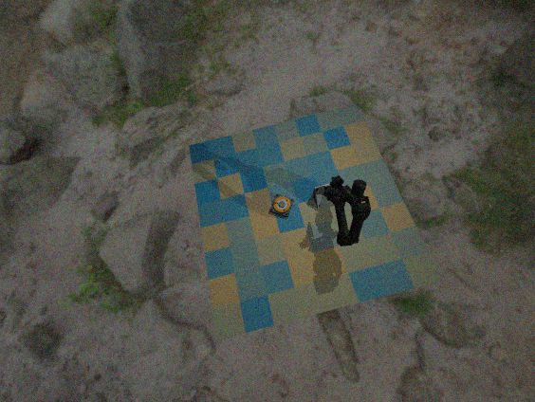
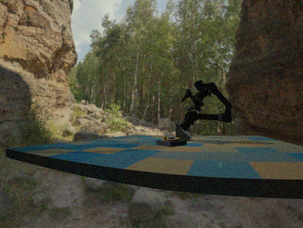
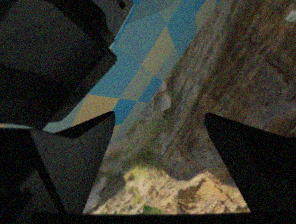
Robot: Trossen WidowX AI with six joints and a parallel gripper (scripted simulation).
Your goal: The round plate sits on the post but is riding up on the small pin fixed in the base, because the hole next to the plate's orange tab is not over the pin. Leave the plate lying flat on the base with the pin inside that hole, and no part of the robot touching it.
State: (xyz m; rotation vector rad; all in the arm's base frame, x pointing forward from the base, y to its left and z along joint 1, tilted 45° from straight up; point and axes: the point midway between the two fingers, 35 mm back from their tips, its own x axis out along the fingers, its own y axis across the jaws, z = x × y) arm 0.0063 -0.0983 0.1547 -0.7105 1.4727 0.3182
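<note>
Right now my gripper tip is 30 cm short of the base, 22 cm above it and 1 cm to the left of it.
</note>
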